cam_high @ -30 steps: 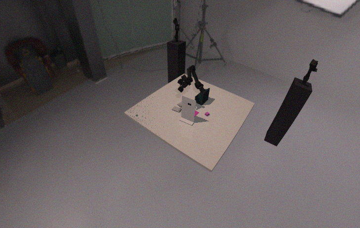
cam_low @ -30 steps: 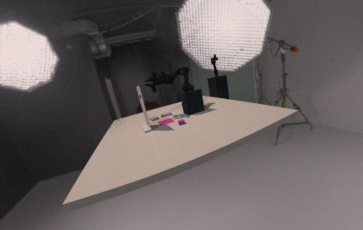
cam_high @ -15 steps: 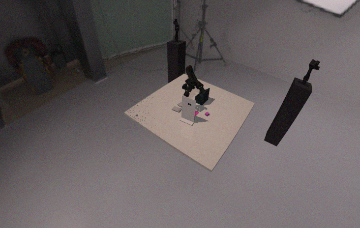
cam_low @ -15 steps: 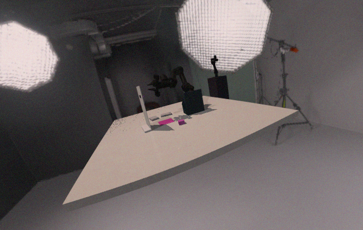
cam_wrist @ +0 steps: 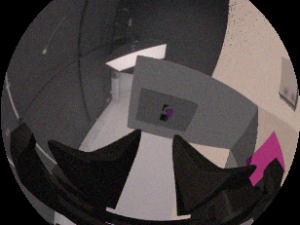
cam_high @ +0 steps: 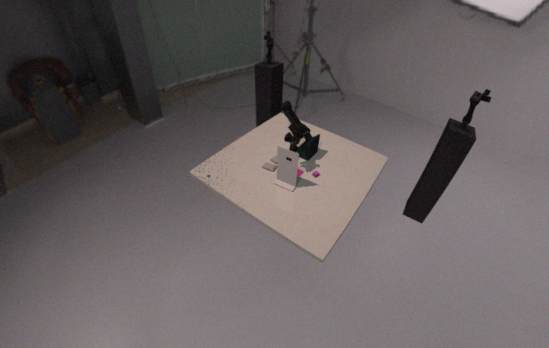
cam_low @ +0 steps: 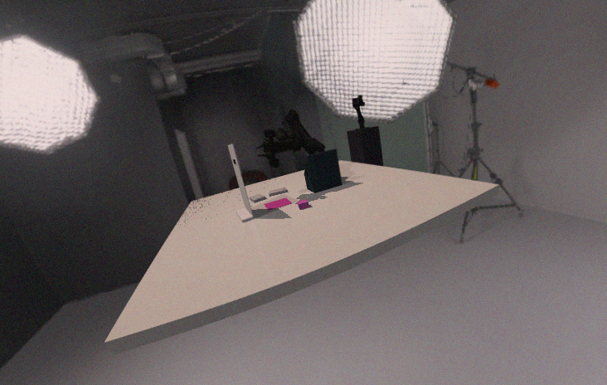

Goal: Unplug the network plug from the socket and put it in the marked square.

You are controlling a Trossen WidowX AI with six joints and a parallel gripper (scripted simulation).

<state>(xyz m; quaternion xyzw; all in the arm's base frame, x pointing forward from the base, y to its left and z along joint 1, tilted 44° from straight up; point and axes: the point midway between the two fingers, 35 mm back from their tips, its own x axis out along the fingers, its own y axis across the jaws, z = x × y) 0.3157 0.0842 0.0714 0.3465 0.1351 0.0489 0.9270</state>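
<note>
The network plug lies 100 mm ahead of my gripper tip, 30 mm to the left of it and 20 mm below it. From my gripper tip the other things lie so: magenta marked square (270 mm below, 40 mm behind, 10 mm to the left); then upright panel (120 mm below, 120 mm ahead, 40 mm to the left).
</note>
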